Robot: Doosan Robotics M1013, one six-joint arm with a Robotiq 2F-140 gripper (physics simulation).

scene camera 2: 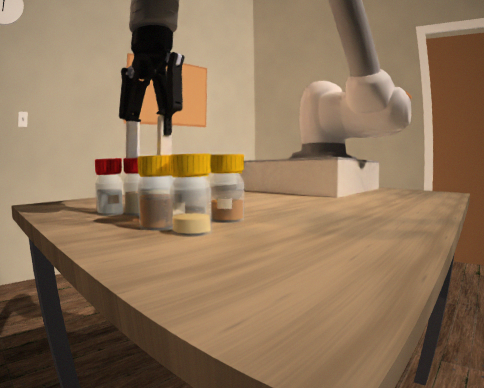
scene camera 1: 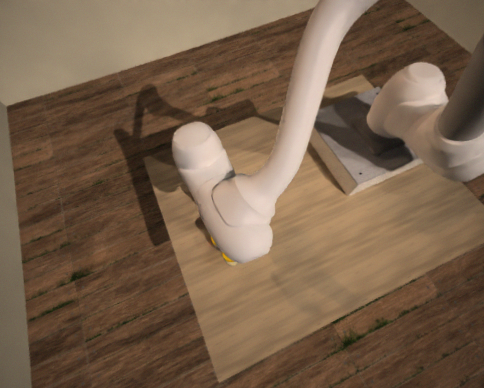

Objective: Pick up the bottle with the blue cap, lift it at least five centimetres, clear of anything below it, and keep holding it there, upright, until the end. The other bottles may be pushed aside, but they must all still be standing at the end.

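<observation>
The bottle with the blue cap does not show in either view; the arm hides it in scene camera 1, and other bottles stand in front in scene camera 2. My gripper is open, partly closed with a gap between its fingers and nothing seen between them. It points straight down, with its pale fingertips reaching behind the front caps; their lowest ends are hidden. In scene camera 2, bottles with yellow caps and red caps stand upright.
Two yellow caps peek out beside the wrist in scene camera 1. The bottles stand close together on the wooden table, near its edge. The robot's base block stands farther along the table.
</observation>
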